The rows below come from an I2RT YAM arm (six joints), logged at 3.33 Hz.
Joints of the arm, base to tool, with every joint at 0 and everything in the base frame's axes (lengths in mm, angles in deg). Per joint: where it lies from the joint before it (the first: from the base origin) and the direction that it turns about. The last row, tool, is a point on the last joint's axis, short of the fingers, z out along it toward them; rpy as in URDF.
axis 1: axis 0 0 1 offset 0 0 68
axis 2: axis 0 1 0 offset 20 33.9 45.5
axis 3: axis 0 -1 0 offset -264 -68.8 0
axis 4: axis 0 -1 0 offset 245 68.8 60
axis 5: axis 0 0 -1 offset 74 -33.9 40.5
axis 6: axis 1 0 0 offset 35.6 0 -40.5
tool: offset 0 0 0 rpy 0 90 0
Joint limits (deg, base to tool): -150..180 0..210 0..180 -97..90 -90..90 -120..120
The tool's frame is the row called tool.
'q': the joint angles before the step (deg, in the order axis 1, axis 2, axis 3, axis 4, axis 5, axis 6). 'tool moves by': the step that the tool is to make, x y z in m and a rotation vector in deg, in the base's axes. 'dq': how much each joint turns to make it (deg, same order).
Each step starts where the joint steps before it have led.
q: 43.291, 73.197, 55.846, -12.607, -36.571, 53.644
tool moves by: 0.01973, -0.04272, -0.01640, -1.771, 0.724, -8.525
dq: -9.504, -2.627, -4.601, -0.669, -0.351, -1.629
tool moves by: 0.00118, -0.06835, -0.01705, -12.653, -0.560, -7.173
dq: -13.734, -4.625, -1.997, -17.287, 2.433, -16.045
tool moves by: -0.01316, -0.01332, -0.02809, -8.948, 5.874, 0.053
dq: -1.519, 0.009, -3.221, -8.548, 4.266, -6.097
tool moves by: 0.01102, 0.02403, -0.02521, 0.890, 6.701, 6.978
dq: 4.147, 8.666, 0.743, 1.313, -4.140, -1.219
